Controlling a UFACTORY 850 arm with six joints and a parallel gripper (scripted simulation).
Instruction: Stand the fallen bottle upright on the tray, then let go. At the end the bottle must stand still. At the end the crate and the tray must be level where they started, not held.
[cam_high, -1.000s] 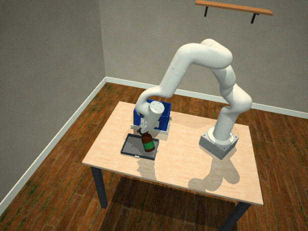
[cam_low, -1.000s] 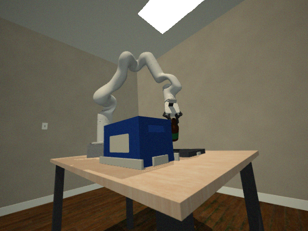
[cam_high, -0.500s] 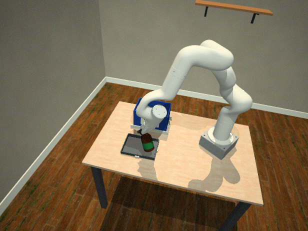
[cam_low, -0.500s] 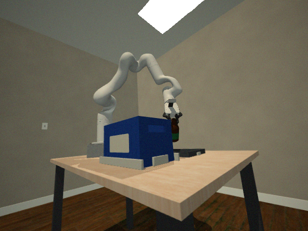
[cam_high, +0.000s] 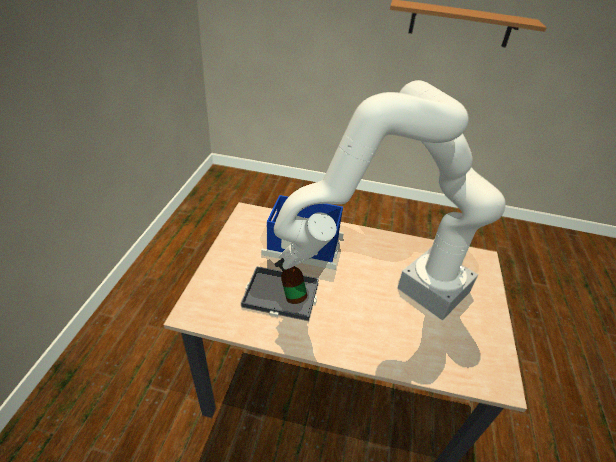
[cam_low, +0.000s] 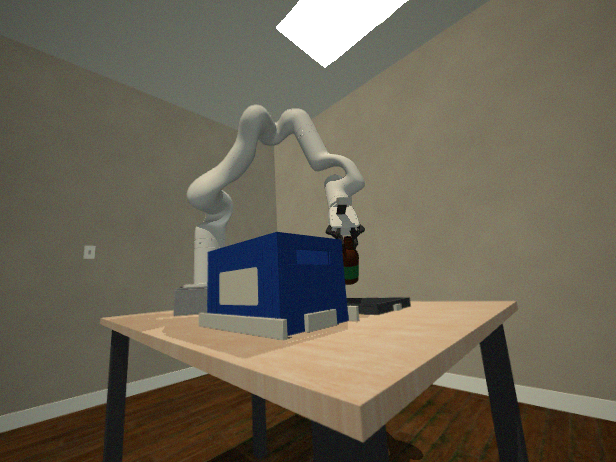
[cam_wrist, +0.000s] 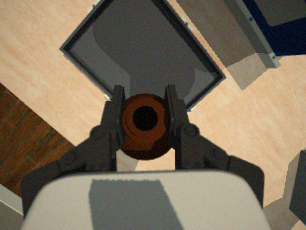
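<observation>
Right now my hand is 2 cm past the bottle, 2 cm to the right of it and 5 cm above it. From my hand the other things lie so: dark tray 3 cm ahead, 3 cm to the right, 19 cm below; blue crate 1 cm behind, 32 cm to the right, 12 cm below.
</observation>
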